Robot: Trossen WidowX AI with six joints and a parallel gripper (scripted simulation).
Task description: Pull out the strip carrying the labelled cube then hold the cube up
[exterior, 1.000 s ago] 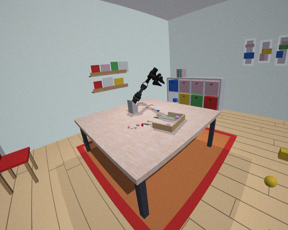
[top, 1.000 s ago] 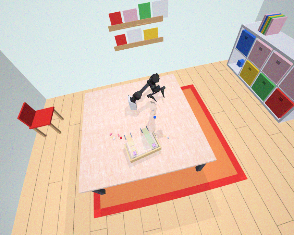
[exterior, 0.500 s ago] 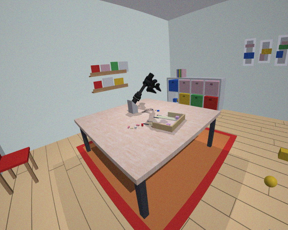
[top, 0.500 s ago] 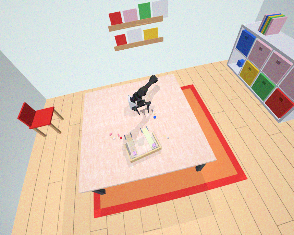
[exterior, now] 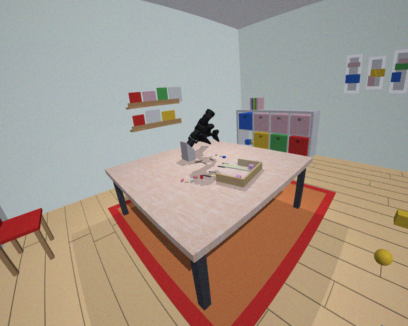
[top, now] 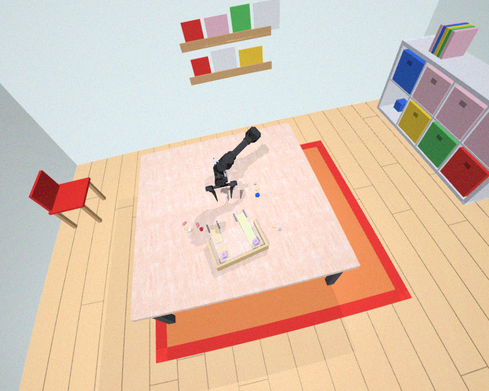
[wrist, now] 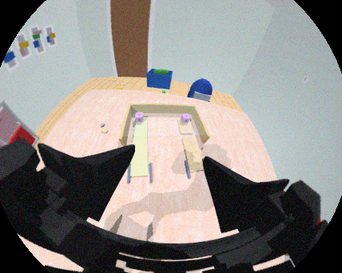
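Right now the pale yellow strip is 19 cm below my gripper tip, 12 cm ahead of it and 10 cm to the left of it.
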